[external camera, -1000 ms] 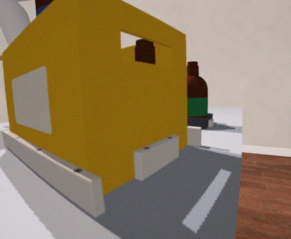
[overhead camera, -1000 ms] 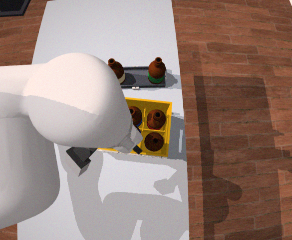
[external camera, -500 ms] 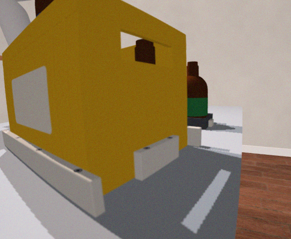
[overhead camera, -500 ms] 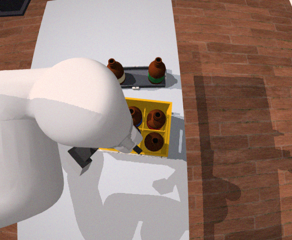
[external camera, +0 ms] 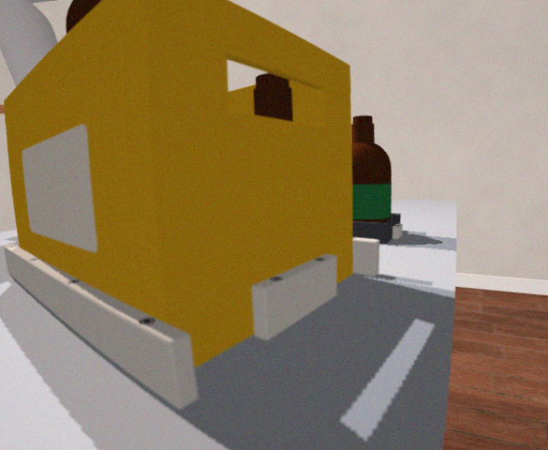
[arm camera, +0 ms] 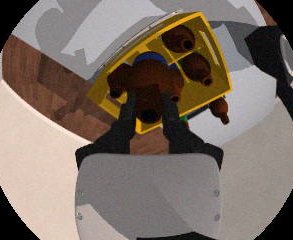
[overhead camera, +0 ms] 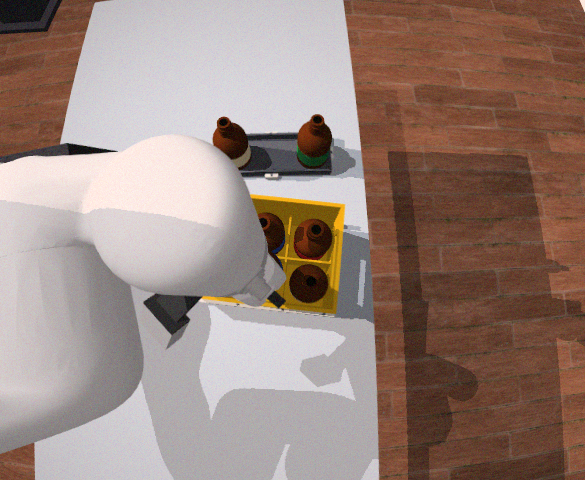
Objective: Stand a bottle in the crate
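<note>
My gripper is now 19 cm above the crate and 4 cm to the right of it. Also, from my hand: cream-labelled bottle 28 cm to the left, 19 cm below, 10 cm behind; green-label bottle 31 cm to the left, 19 cm below, 8 cm ahead; dark tray 30 cm to the left, 26 cm below, 2 cm behind.
</note>
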